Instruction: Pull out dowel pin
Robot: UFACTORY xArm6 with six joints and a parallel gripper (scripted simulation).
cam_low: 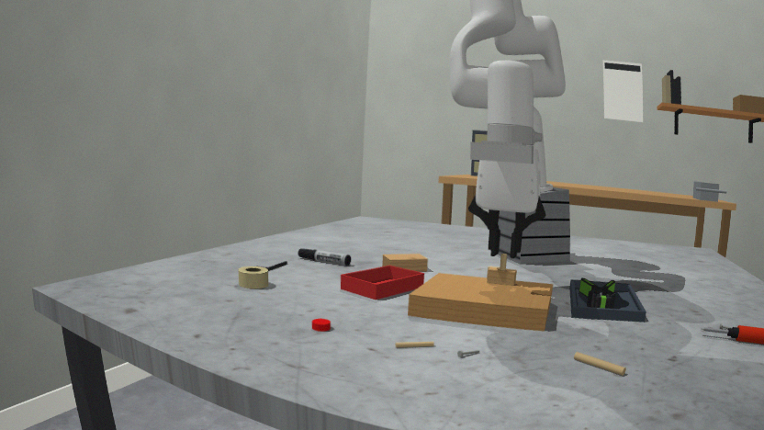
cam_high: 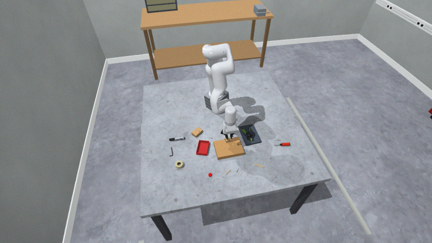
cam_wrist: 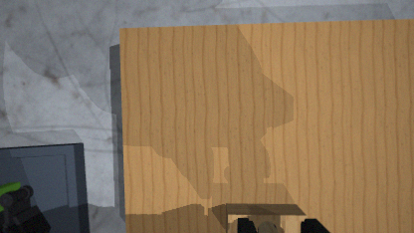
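My gripper is now 4 cm above the dowel pin. The rest, counted from my hand: dark tray (18 cm to the left, 9 cm below, 7 cm behind); bench board (7 cm below, 5 cm ahead, 1 cm to the right); wooden block (6 cm below).
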